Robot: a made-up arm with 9 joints. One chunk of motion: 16 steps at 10 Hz.
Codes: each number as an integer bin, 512 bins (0 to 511) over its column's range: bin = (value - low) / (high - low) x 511, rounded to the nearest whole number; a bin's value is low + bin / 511 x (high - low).
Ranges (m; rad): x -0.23..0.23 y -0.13..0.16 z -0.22..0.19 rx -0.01..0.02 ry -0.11..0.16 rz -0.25..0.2
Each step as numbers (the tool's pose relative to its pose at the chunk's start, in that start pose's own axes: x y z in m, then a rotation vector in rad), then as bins.
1 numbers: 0.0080 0.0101 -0.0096 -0.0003 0.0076 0.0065
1 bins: 264 247 262 165 223 291
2 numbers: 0.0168 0.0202 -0.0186 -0.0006 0.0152 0.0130
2 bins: 274 265 251 160 237 299
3 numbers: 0.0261 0.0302 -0.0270 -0.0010 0.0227 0.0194
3 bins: 284 282 241 153 251 306
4 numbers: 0.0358 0.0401 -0.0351 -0.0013 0.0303 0.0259
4 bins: 295 300 230 148 266 313
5 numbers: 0.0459 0.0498 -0.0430 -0.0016 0.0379 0.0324
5 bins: 306 317 221 143 280 321
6 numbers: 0.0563 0.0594 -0.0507 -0.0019 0.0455 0.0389
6 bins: 318 334 211 138 294 328
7 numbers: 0.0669 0.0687 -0.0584 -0.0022 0.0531 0.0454
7 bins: 330 350 201 133 309 335
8 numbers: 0.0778 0.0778 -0.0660 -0.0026 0.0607 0.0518
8 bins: 342 366 192 126 323 343
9 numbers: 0.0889 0.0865 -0.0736 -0.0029 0.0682 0.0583
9 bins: 354 381 182 121 337 350
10 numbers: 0.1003 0.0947 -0.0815 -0.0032 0.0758 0.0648
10 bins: 367 396 173 116 352 357
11 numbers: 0.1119 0.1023 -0.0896 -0.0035 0.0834 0.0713
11 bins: 380 409 163 111 366 365
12 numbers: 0.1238 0.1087 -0.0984 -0.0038 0.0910 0.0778
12 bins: 393 421 152 106 380 372
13 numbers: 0.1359 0.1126 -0.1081 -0.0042 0.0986 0.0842
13 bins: 406 427 139 99 395 380
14 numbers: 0.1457 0.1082 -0.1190 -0.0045 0.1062 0.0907
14 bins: 417 420 126 94 409 387
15 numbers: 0.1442 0.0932 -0.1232 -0.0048 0.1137 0.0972
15 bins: 416 393 121 89 423 394
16 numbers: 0.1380 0.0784 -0.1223 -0.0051 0.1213 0.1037
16 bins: 409 367 122 83 438 402
